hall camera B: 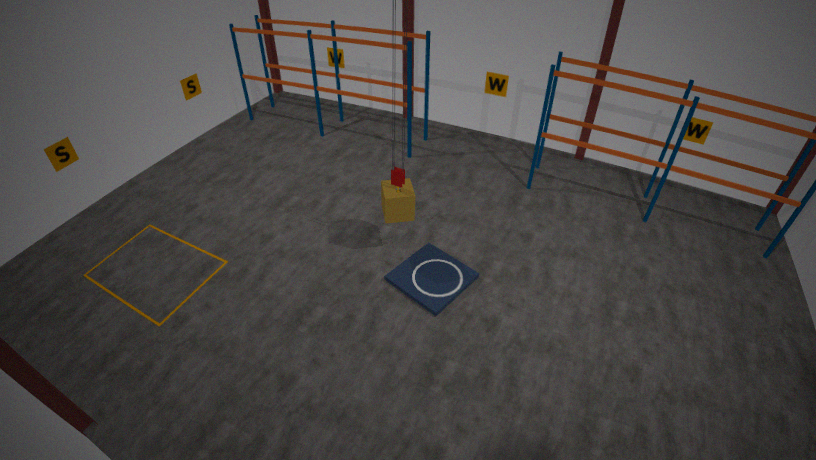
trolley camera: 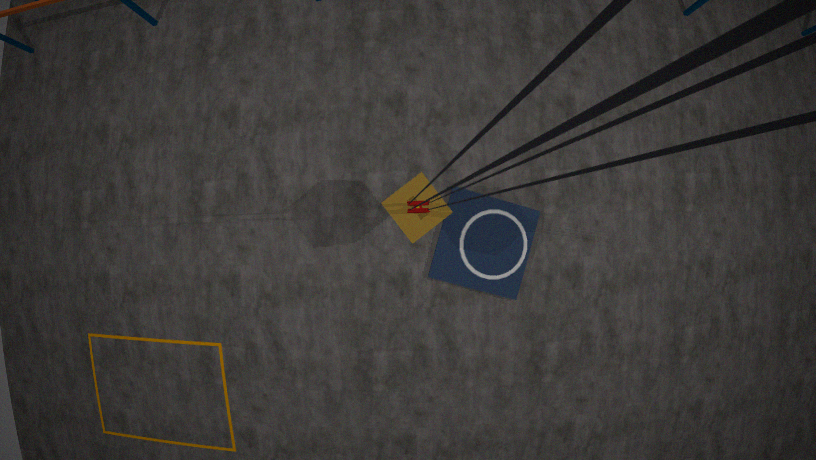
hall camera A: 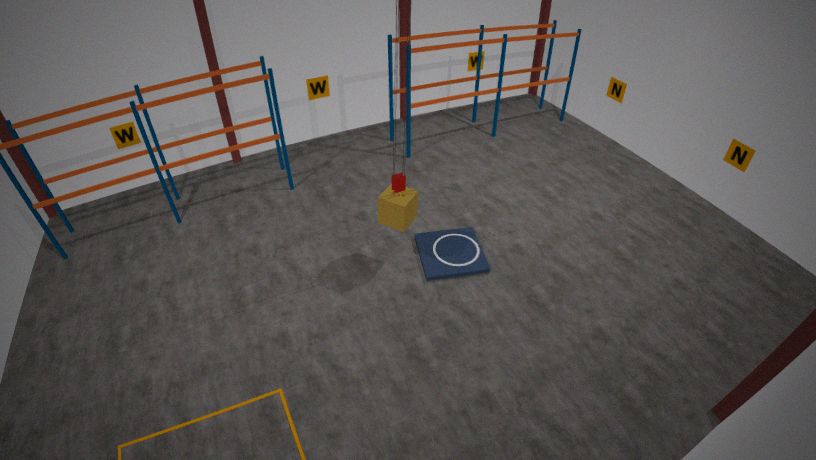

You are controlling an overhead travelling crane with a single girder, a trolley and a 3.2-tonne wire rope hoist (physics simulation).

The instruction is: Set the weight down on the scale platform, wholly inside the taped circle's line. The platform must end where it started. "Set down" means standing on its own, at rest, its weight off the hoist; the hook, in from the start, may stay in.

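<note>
The yellow weight (hall camera A: 393,216) (hall camera B: 398,206) (trolley camera: 410,229) hangs upright in the air from my hook under the red hook block (hall camera A: 398,182) (hall camera B: 397,176) (trolley camera: 418,210). Its shadow lies on the floor apart from it. The blue scale platform (hall camera A: 431,266) (hall camera B: 399,278) (trolley camera: 445,264) lies flat on the floor, with the white taped circle (hall camera A: 456,265) (hall camera B: 437,295) (trolley camera: 493,277) on its top. The weight is beside the platform: up and left of the circle in hall camera B and the trolley view. In the trolley view it overlaps the platform's left edge. The hook itself is too small to see clearly.
An orange floor outline (hall camera A: 200,418) (hall camera B: 121,300) (trolley camera: 154,339) lies away from the platform. Two blue and orange racks stand along the W wall, one rack (hall camera A: 156,162) (hall camera B: 661,182) at one end and another rack (hall camera A: 497,108) (hall camera B: 319,114) at the other.
</note>
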